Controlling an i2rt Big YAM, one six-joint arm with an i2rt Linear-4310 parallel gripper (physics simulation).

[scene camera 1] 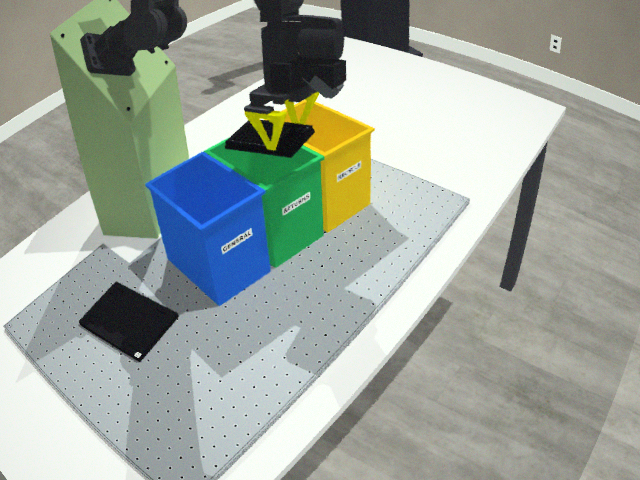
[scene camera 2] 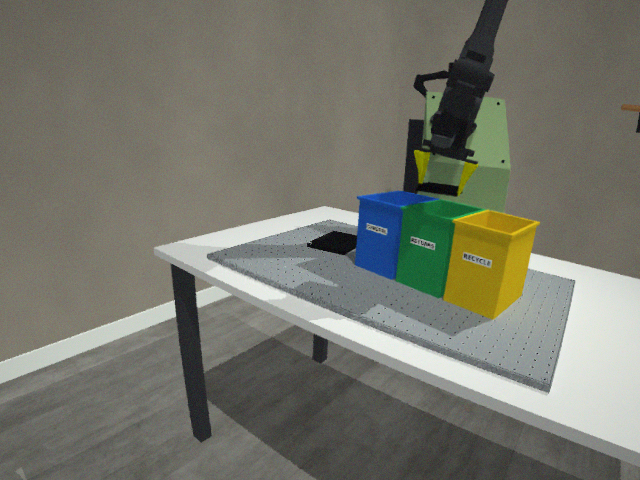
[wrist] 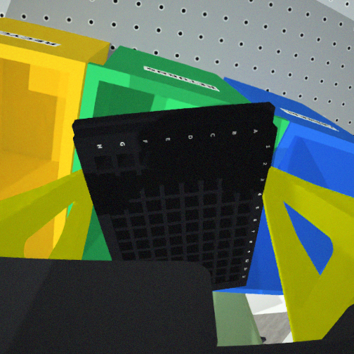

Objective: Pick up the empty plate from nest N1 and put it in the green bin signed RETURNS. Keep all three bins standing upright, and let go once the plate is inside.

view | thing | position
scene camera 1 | my gripper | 285, 139
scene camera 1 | black plate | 293, 136
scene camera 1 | blue general bin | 211, 219
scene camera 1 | yellow recycle bin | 345, 143
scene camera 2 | my gripper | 438, 190
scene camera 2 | blue general bin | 380, 218
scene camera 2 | green returns bin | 427, 232
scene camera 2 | yellow recycle bin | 490, 254
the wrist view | my gripper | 177, 177
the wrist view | black plate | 186, 184
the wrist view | green returns bin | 130, 81
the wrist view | yellow recycle bin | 50, 64
